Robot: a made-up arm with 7 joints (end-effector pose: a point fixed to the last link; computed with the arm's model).
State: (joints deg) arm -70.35 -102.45 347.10 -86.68 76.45 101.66 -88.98
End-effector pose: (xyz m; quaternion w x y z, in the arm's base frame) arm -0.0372 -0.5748 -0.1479 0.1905 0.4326 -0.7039 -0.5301
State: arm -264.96 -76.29 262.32 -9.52 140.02 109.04 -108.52
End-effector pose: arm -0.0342 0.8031 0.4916 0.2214 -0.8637 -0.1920 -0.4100
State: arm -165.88 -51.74 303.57 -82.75 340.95 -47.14 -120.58
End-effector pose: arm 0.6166 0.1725 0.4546 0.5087 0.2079 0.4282 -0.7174
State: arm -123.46 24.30 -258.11 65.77 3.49 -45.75 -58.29
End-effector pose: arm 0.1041 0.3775 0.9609 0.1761 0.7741 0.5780 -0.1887
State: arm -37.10 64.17 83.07 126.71 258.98 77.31 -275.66
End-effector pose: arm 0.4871 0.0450 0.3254 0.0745 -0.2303 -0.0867 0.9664
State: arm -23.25 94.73 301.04 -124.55 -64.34 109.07 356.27
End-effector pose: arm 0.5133 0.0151 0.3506 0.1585 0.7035 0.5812 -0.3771
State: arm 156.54 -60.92 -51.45 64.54 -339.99 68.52 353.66
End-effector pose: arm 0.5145 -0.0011 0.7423 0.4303 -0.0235 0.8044 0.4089
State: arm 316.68 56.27 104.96 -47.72 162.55 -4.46 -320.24
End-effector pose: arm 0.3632 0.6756 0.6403 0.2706 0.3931 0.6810 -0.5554
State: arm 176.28 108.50 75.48 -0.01 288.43 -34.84 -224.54
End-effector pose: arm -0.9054 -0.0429 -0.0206 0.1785 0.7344 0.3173 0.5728
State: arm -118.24 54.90 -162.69 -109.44 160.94 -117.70 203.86
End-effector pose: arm -0.1950 0.5783 0.3497 0.1411 0.4857 -0.7957 0.3333
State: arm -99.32 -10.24 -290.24 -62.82 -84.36 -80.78 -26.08
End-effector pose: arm -0.1556 -0.3290 0.9006 0.1264 0.1054 -0.6283 -0.7603
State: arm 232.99 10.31 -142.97 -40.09 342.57 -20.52 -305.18
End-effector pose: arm -0.0971 0.3772 1.0186 0.1618 0.3606 -0.7413 0.5425
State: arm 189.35 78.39 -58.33 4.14 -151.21 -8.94 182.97
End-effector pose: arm -0.9243 0.1459 0.3818 0.6781 -0.1492 0.7010 -0.1627
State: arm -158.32 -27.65 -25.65 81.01 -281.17 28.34 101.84
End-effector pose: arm -0.0365 -0.0856 0.9447 0.1184 0.8531 -0.1565 0.4834
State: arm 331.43 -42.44 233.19 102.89 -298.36 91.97 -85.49
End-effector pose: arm -0.4720 0.0244 0.5202 0.4578 0.7667 0.0998 -0.4389
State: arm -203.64 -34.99 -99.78 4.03 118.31 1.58 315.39
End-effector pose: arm 0.4960 0.2055 1.0083 0.2930 0.3930 -0.8709 -0.0350
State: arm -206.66 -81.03 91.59 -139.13 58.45 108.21 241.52
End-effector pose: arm 0.4587 0.0213 0.2216 0.8496 0.2134 -0.3177 -0.3629
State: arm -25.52 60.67 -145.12 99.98 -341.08 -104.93 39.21
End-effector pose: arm 0.3205 0.2999 0.7258 0.4061 -0.4056 -0.7816 0.2443
